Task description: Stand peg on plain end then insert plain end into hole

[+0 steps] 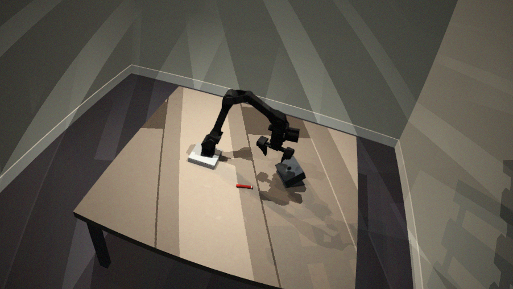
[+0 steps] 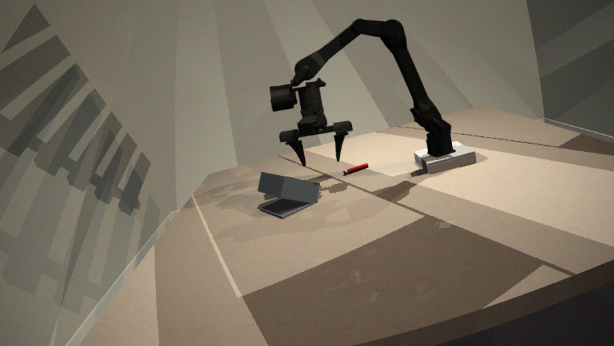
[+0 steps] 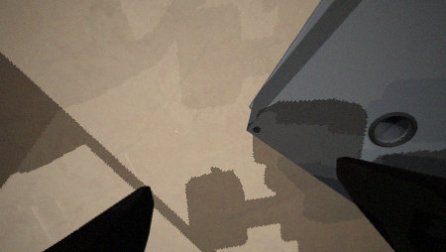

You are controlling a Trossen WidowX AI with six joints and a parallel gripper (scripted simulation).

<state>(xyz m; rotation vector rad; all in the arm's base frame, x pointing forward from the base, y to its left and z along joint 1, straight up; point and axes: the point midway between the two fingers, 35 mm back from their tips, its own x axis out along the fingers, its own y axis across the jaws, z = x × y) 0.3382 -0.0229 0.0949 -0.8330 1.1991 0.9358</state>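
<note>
My gripper tip is now 110 mm past the red peg, 150 mm to the left of it and 90 mm above it. Also, from my gripper tip: dark flat foot (110 mm ahead, 20 mm to the right, 90 mm below); sloped panel (100 mm ahead, 20 mm to the right, 40 mm below).
</note>
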